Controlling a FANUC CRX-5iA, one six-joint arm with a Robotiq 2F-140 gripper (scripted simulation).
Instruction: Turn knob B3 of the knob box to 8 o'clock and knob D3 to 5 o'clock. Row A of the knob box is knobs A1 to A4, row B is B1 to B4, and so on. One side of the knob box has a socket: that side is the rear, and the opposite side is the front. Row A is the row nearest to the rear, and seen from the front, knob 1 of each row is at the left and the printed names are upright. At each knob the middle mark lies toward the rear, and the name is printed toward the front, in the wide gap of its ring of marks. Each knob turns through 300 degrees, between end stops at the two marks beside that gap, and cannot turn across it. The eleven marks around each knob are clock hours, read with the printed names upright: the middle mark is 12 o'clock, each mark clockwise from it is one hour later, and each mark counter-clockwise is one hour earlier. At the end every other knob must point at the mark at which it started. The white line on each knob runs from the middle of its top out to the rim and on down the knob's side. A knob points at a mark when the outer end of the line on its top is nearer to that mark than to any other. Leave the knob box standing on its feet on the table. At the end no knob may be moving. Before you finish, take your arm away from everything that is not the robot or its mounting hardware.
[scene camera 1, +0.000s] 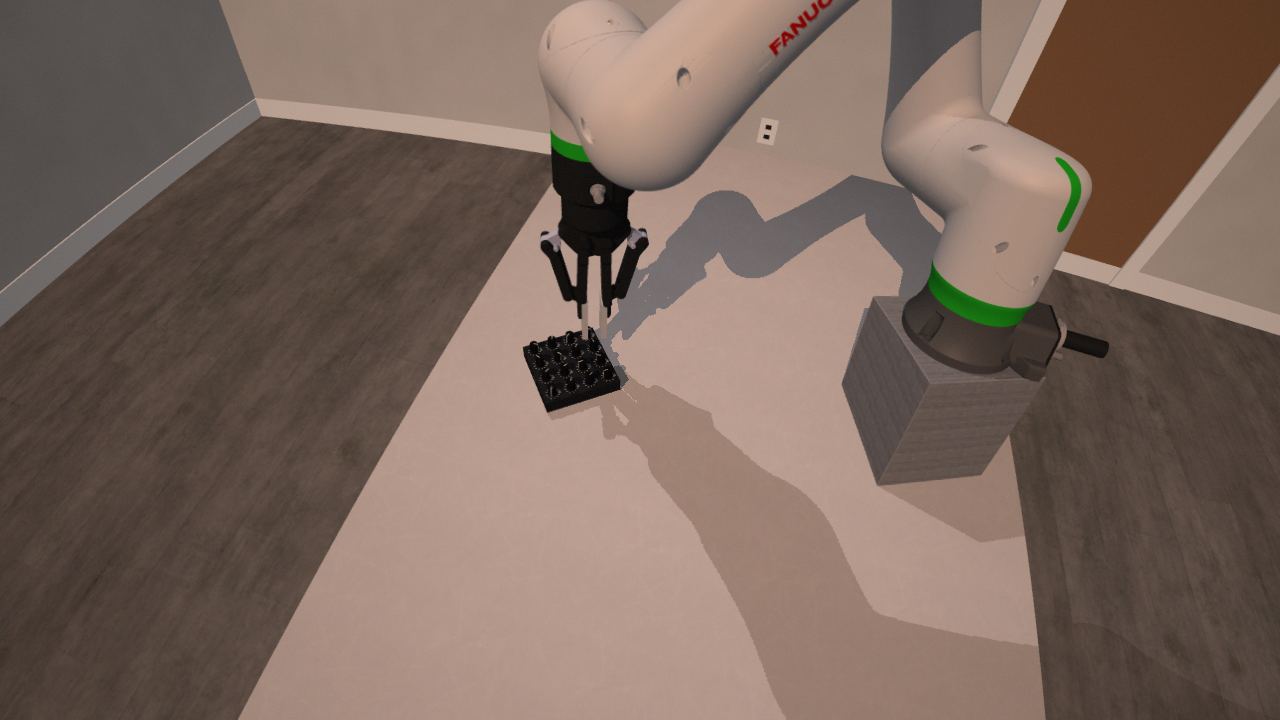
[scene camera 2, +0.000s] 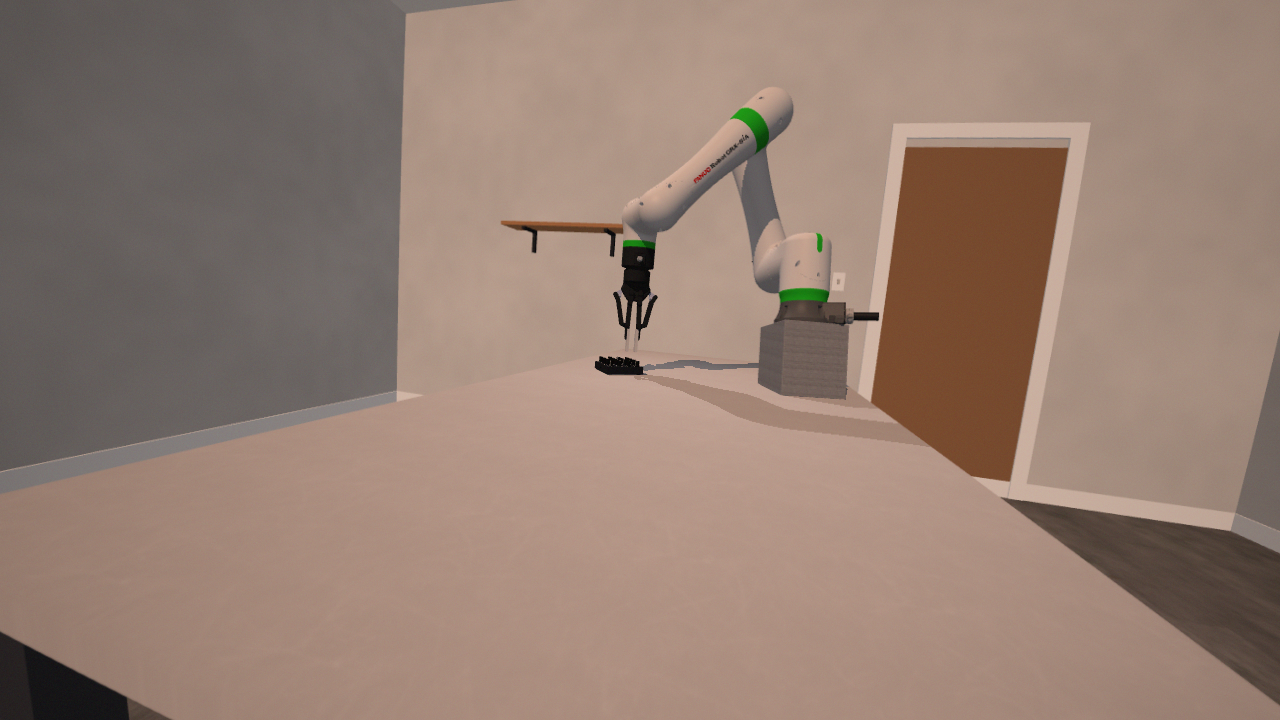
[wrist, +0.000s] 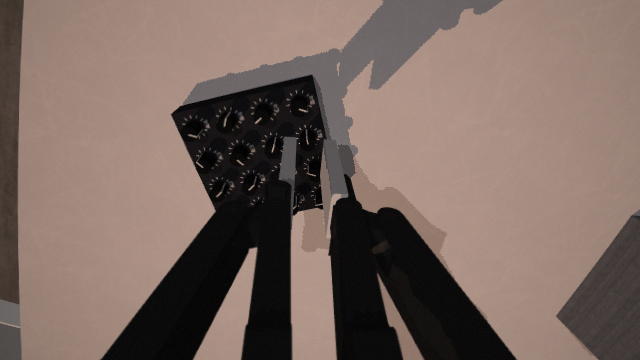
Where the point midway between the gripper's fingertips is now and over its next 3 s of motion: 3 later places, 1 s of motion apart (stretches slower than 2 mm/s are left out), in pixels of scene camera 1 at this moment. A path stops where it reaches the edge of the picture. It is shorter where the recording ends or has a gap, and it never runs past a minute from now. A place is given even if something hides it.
My gripper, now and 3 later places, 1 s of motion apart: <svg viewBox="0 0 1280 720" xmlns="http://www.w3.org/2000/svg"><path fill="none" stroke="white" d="M593 331L593 340L593 345L593 326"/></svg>
